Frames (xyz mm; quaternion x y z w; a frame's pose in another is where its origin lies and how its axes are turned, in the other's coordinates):
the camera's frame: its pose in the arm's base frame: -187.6 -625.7 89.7 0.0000 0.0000 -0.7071 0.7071
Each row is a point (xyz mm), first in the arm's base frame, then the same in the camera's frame.
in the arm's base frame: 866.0 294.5 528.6
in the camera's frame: -920.2 1053.6 438.9
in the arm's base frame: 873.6 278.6 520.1
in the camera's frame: -904.3 1061.2 430.4
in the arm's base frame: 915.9 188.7 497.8
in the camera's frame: -814.4 1103.5 408.1
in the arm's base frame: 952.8 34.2 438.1
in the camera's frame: -659.9 1140.4 348.4
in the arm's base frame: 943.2 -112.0 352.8
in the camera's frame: -513.7 1130.8 263.1
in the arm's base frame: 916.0 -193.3 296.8
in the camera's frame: -432.4 1103.6 207.1
